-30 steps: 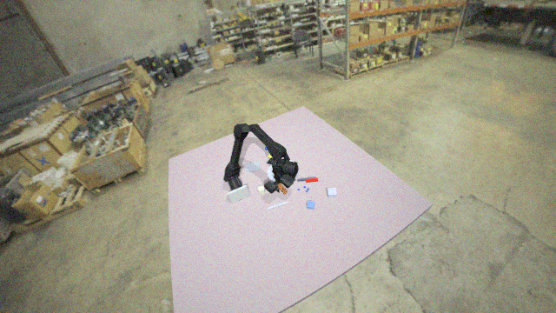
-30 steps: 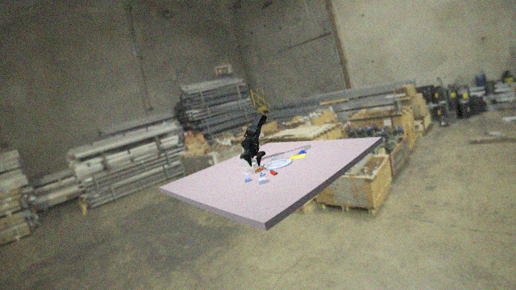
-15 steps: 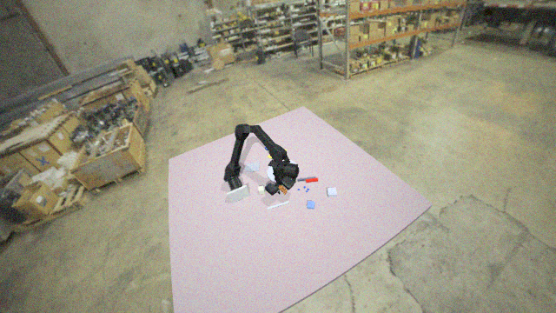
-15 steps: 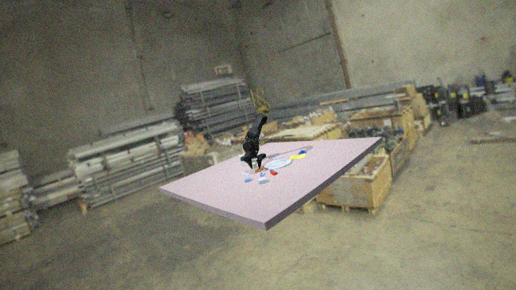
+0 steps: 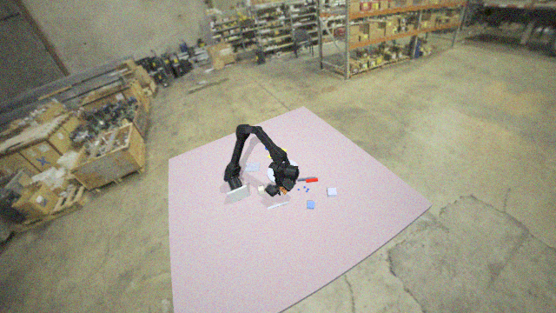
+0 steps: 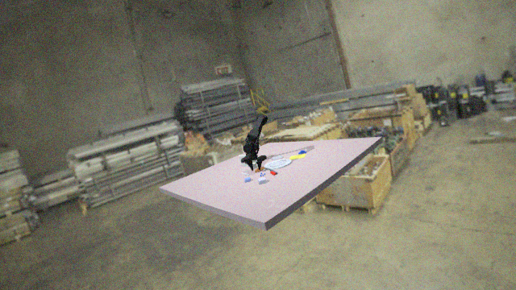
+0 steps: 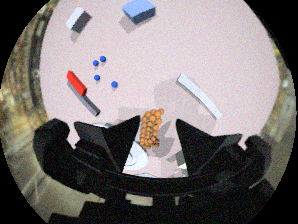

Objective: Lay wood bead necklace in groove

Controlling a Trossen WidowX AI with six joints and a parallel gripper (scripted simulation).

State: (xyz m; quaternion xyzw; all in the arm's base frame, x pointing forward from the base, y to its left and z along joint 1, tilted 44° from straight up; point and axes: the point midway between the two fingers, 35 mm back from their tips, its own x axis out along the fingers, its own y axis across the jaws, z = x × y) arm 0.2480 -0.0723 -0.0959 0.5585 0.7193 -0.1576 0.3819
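Right now my gripper tip is 6 cm past the white stick, 6 cm to the left of it and 1 cm above it. From my gripper tip the other things lie so: cream cube (11 cm behind, 6 cm to the left, 1 cm above); red-handled tool (17 cm ahead, 2 cm to the left, 1 cm below); blue block (10 cm ahead, 14 cm to the right).
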